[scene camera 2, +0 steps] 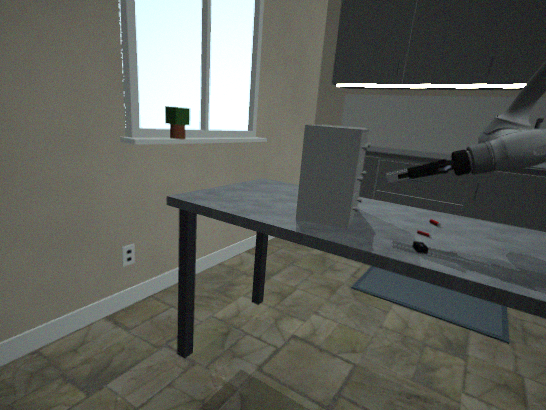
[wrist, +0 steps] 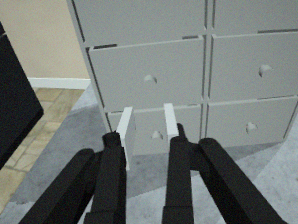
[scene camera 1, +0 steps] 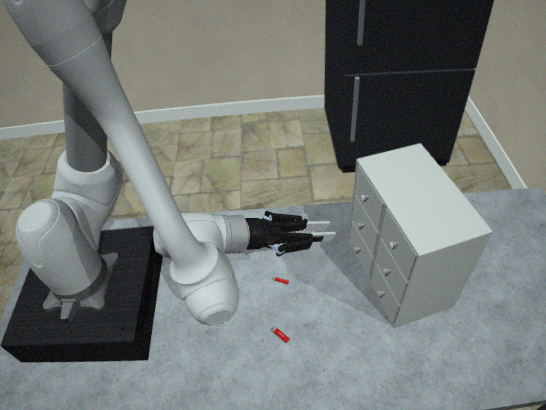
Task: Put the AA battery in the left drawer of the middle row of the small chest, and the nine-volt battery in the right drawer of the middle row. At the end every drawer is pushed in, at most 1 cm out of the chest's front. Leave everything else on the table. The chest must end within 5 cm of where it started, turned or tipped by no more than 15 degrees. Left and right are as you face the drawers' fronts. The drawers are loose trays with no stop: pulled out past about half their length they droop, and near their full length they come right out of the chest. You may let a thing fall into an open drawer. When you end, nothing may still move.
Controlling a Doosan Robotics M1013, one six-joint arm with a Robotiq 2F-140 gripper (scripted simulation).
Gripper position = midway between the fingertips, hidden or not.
In view: the gripper (scene camera 1: 330, 231), a small white chest (scene camera 1: 448, 235), a drawer (wrist: 150, 124), a drawer (scene camera 1: 404, 254) and a drawer (scene camera 1: 370, 199).
The gripper is seen too in scene camera 2 (scene camera 2: 387, 177) and in the wrist view (wrist: 149, 118).
